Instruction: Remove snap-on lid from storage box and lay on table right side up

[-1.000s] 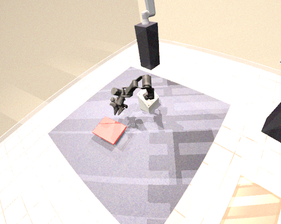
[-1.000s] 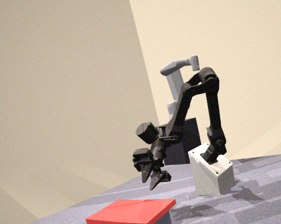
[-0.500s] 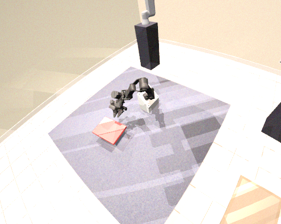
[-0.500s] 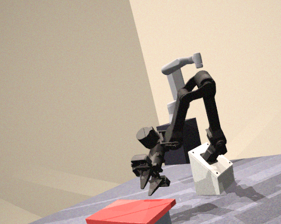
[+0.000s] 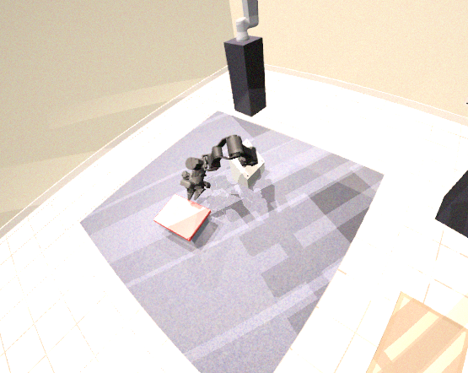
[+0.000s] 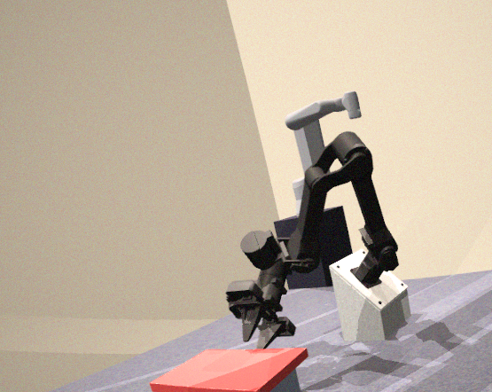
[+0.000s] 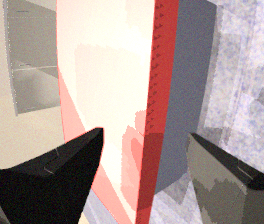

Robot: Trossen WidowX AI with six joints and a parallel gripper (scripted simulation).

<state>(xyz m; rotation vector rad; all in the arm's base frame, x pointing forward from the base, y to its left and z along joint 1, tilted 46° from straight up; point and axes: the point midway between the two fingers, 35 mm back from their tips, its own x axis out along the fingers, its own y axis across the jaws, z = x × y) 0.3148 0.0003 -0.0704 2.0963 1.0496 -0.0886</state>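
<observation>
My gripper tip is now 90 mm short of the red lid, 30 mm to the right of it and 10 mm above it. From my gripper tip the other things lie so: grey storage box: 90 mm ahead, 30 mm to the left, 50 mm below.
</observation>
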